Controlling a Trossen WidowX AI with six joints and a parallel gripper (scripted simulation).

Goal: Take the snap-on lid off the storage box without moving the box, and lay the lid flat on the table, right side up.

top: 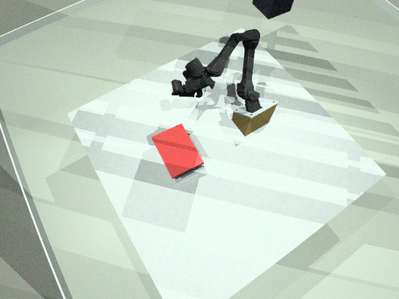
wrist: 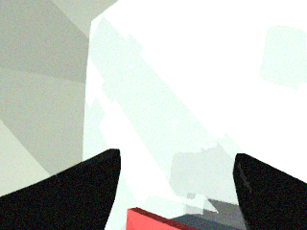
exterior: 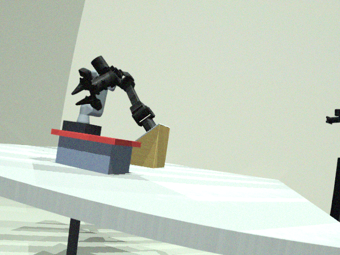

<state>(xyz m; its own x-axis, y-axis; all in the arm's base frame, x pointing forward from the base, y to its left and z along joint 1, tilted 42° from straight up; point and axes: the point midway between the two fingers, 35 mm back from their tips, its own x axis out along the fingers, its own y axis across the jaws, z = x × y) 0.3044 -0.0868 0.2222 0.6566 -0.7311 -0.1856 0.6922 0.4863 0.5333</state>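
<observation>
Now: gripper tip 21 cm to the right of the red lid, 13 cm above it and 11 cm short of it. Also, from my gripper tip: blue-grey storage box: 21 cm to the left, 18 cm below, 11 cm ahead.
</observation>
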